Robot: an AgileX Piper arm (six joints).
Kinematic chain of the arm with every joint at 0, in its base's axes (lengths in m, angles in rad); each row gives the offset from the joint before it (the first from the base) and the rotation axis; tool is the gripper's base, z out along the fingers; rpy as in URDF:
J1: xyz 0 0 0.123 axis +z
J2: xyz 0 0 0 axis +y
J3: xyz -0.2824 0 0.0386 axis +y
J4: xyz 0.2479 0 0.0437 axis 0.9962 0 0.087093
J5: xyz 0 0 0 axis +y
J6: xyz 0.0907 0 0.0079 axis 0.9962 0 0.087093
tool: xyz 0 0 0 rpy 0 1.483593 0
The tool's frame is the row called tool.
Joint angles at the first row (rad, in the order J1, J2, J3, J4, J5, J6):
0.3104, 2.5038, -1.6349, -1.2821, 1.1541, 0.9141
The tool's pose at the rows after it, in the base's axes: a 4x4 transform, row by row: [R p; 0 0 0 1], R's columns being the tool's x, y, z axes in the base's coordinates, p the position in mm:
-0.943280, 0.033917, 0.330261, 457.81; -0.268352, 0.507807, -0.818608, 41.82; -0.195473, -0.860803, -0.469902, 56.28; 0, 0, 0, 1
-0.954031, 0.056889, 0.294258, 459.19; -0.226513, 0.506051, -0.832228, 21.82; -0.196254, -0.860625, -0.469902, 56.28; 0, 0, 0, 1
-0.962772, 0.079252, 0.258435, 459.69; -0.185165, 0.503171, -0.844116, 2.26; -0.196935, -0.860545, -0.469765, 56.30; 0, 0, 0, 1
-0.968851, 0.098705, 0.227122, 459.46; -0.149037, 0.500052, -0.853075, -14.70; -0.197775, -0.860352, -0.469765, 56.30; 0, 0, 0, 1
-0.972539, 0.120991, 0.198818, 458.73; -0.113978, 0.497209, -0.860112, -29.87; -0.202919, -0.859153, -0.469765, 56.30; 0, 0, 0, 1
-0.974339, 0.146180, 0.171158, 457.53; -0.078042, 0.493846, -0.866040, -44.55; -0.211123, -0.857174, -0.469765, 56.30; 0, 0, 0, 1
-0.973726, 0.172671, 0.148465, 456.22; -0.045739, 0.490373, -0.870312, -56.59; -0.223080, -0.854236, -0.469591, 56.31; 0, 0, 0, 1
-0.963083, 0.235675, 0.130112, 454.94; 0.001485, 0.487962, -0.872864, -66.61; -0.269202, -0.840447, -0.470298, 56.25; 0, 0, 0, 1
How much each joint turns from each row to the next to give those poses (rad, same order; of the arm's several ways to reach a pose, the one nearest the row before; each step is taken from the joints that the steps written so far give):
-0.0448, 0.0000, 0.0000, 0.0000, 0.0000, 0.0000
-0.0436, 0.0000, 0.0000, 0.0000, 0.0000, 0.0009
-0.0425, 0.0000, 0.0000, 0.0000, 0.0003, 0.0009
-0.0369, 0.0000, 0.0000, 0.0000, 0.0000, 0.0009
-0.0331, 0.0000, 0.0000, 0.0000, 0.0000, 0.0060
-0.0320, 0.0000, 0.0000, 0.0000, 0.0000, 0.0096
-0.0264, 0.0000, 0.0000, -0.0002, 0.0000, 0.0140
-0.0221, 0.0000, 0.0000, 0.0000, -0.0013, 0.0540

